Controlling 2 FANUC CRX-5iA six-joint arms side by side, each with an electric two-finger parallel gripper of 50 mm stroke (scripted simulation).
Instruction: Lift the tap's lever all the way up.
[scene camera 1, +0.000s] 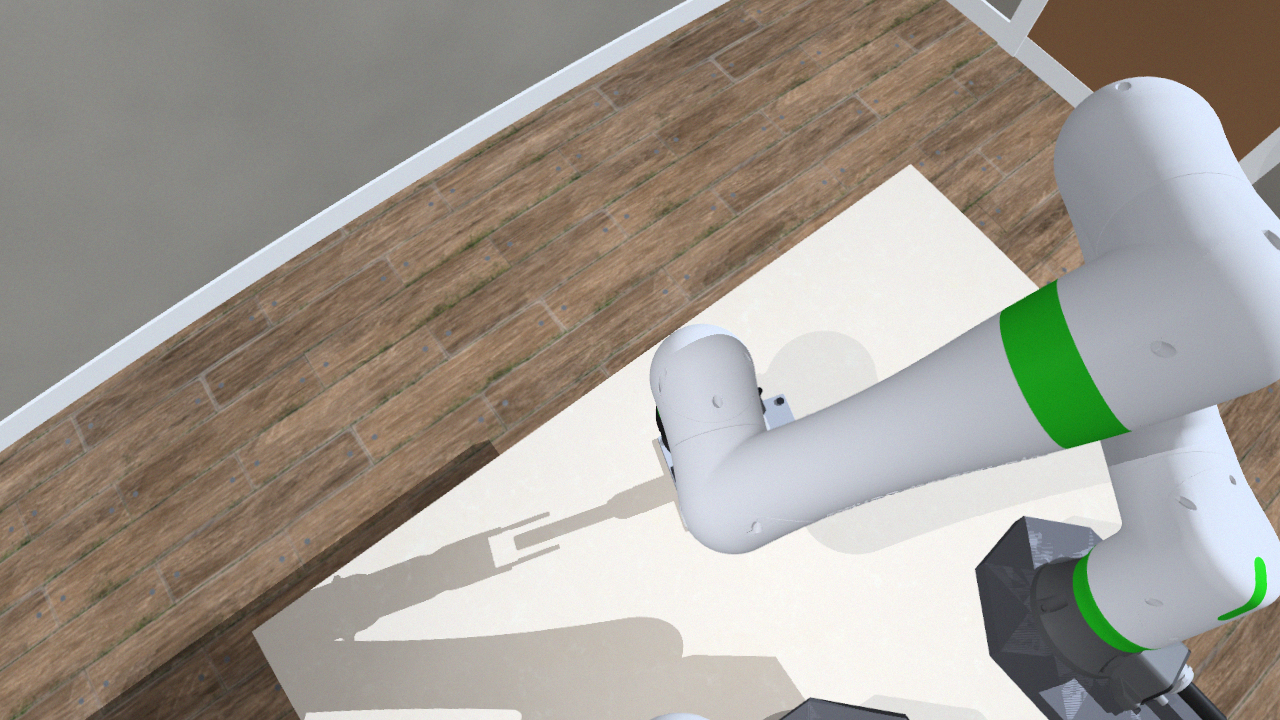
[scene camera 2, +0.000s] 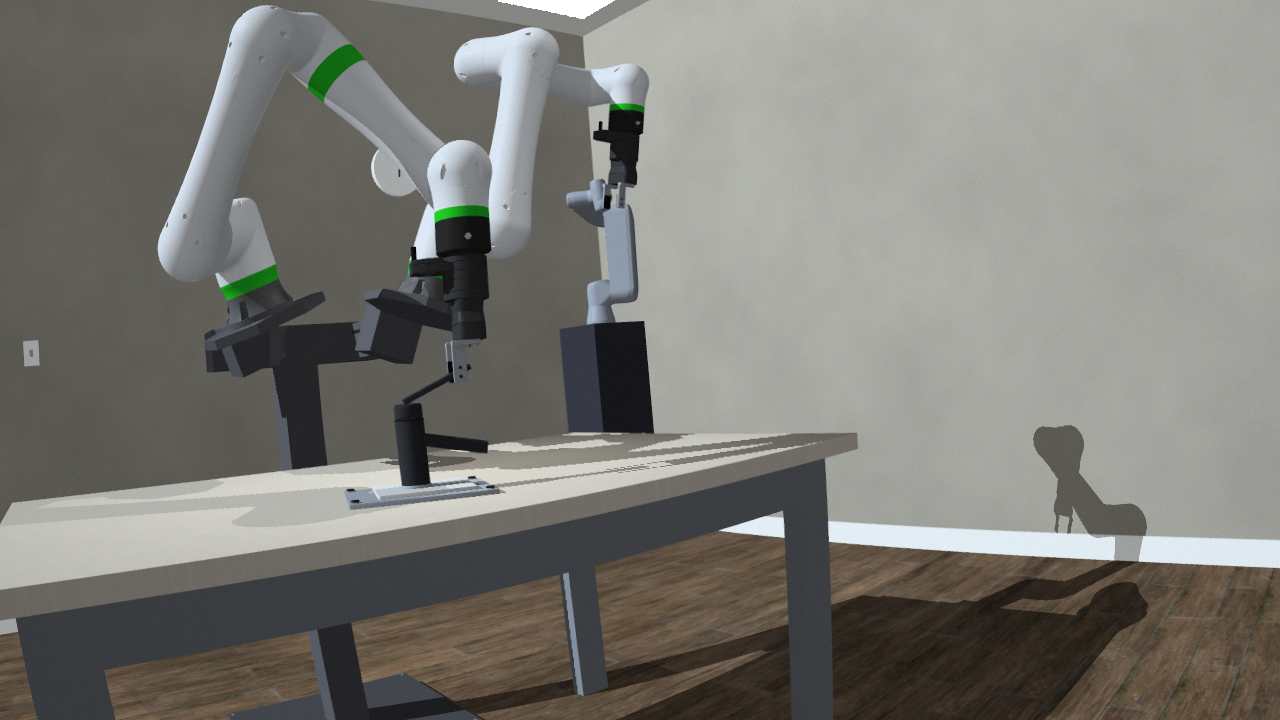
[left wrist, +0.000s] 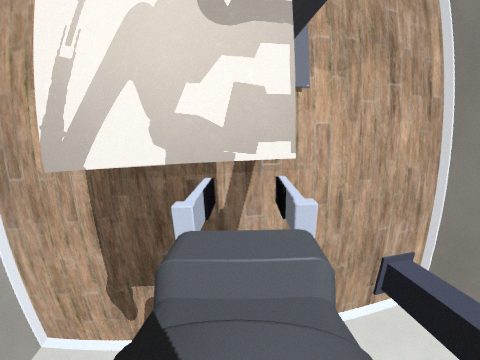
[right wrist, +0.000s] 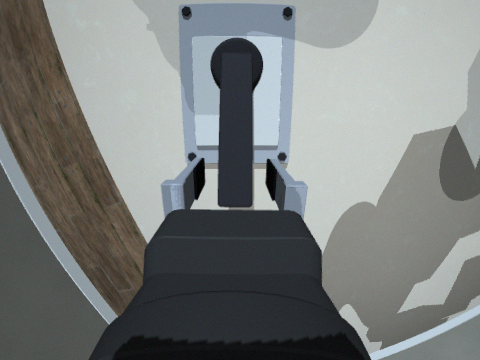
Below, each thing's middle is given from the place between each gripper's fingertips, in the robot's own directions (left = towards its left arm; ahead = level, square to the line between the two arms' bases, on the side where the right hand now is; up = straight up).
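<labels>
The flat black lever (right wrist: 235, 153) is 20 mm below my right hand (scene camera 2: 458, 382), 10 mm behind it and 40 mm to the right of it. I see the black tap (scene camera 2: 412, 440) 70 mm below my right hand, 20 mm behind it and 60 mm to the right of it. As for the grey base plate (scene camera 2: 356, 499), it is 180 mm below that right hand, 20 mm behind it and 80 mm to the right of it.
My left gripper (scene camera 2: 613, 208), meanwhile, is 420 mm above the flat black lever, 730 mm to the left of it and 460 mm short of it. The black tap is 480 mm below my left hand, 760 mm to the right of it and 450 mm ahead of it; the grey base plate is 590 mm below this left hand, 780 mm to the right of it and 440 mm ahead of it.
</labels>
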